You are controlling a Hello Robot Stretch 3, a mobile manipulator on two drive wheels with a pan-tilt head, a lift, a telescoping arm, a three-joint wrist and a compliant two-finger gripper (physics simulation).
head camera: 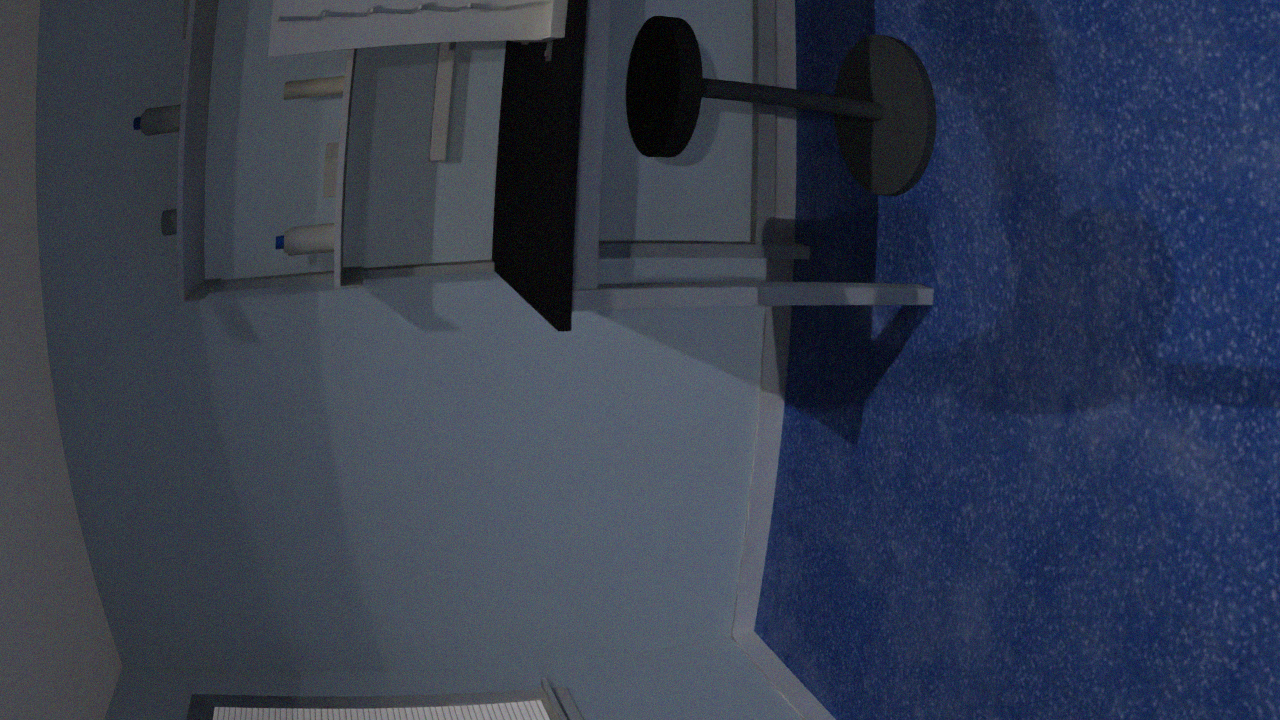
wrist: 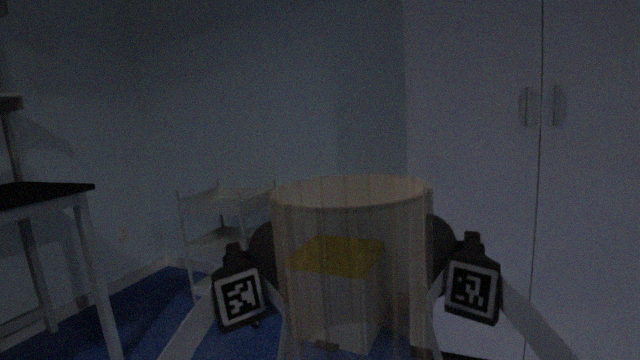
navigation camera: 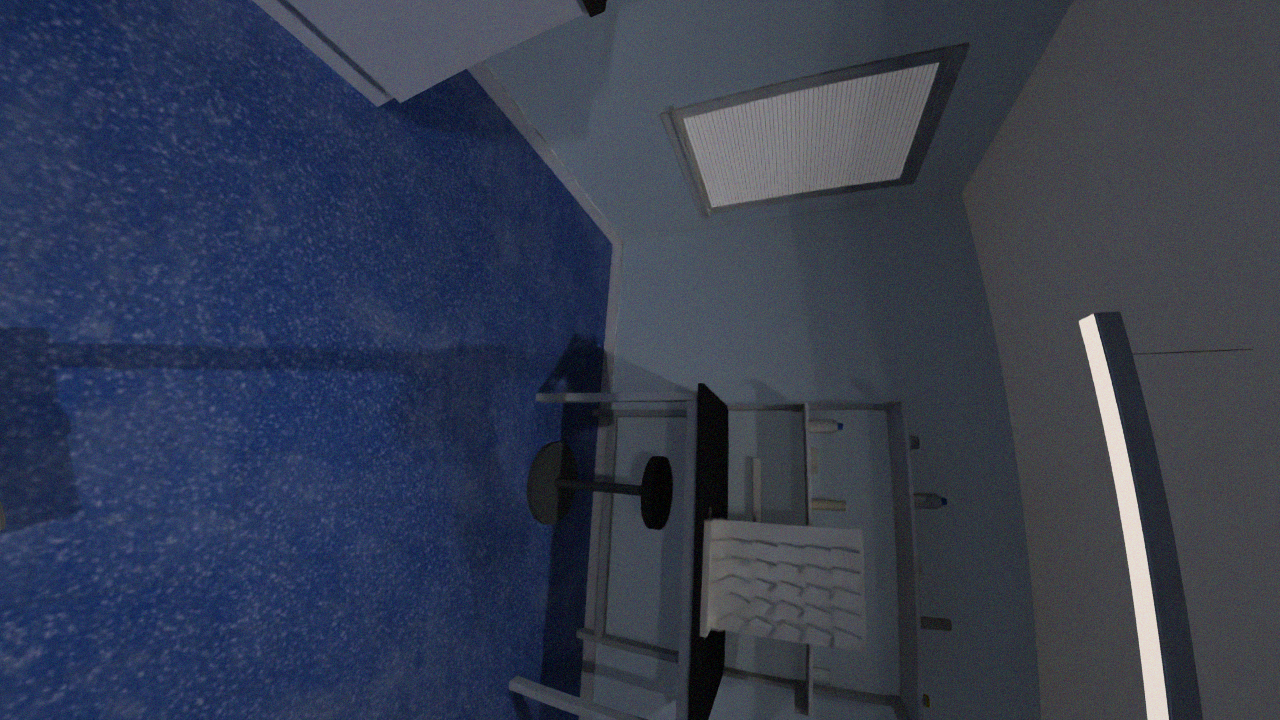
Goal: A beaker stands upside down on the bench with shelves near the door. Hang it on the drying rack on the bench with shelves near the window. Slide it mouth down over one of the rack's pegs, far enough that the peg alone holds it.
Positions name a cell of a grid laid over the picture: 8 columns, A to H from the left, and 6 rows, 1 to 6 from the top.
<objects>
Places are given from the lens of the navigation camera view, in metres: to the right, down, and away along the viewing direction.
rack board (navigation camera: E5): 0.35, 0.97, 1.54
window (navigation camera: F2): 1.18, -1.20, 1.74
The marked spots on the rack board and the window are 2.34 m apart.
</objects>
